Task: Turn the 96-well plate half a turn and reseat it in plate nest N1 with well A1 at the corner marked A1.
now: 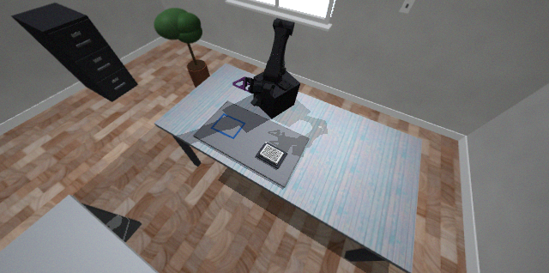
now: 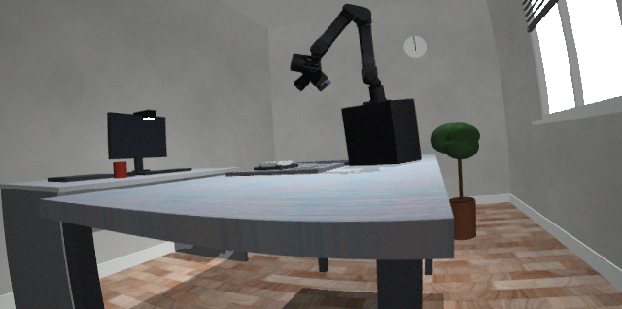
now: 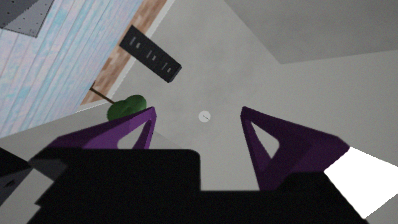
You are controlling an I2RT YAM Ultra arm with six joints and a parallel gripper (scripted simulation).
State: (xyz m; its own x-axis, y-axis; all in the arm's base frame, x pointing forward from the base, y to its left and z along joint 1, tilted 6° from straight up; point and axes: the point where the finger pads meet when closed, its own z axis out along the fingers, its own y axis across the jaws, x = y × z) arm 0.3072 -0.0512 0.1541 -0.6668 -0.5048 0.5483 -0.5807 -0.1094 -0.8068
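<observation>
Now: the white 96-well plate 37 cm below my hand, 28 cm to the left of it and 6 cm ahead of it. From my hand the other things lie so: dark plate nest N1: 39 cm below, 28 cm to the left, 6 cm ahead.
</observation>
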